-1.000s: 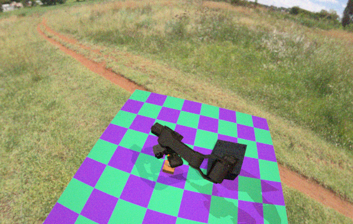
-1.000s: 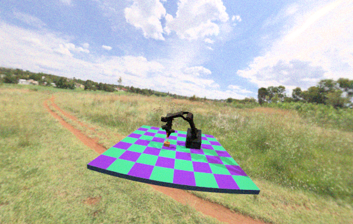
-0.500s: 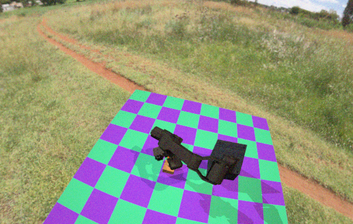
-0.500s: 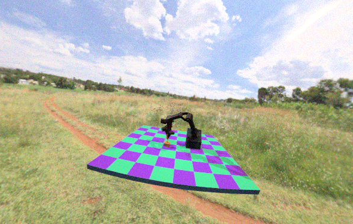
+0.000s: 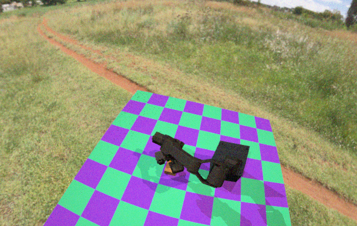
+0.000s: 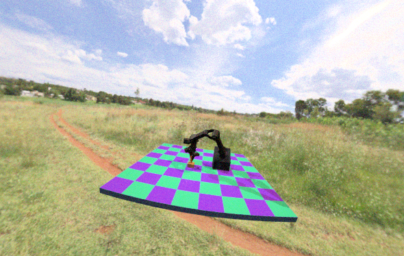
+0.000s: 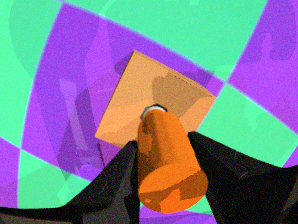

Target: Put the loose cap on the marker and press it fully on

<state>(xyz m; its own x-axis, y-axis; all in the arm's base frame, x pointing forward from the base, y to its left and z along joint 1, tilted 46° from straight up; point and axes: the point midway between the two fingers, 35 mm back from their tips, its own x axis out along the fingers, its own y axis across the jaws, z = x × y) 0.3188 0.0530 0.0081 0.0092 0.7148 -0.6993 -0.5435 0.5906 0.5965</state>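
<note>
Right now my gripper tip is right at the marker. From my gripper tip the other things lie so: orange cap 10 mm above; holder block 60 mm below.
</note>
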